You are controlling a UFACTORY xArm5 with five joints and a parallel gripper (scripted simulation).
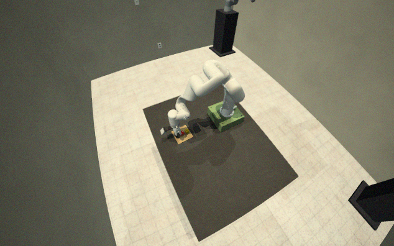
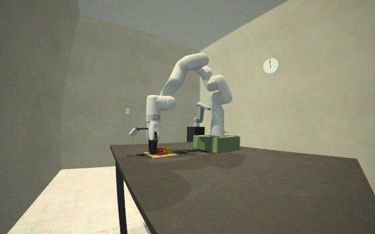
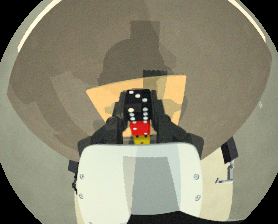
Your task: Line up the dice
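Now: hand 1 cm above the black die. The rest, counted from my hand: tan mat: 4 cm behind, 3 cm below; then yellow die: 9 cm behind, 1 cm to the left, 1 cm below; then red die: 4 cm behind, 1 cm below.
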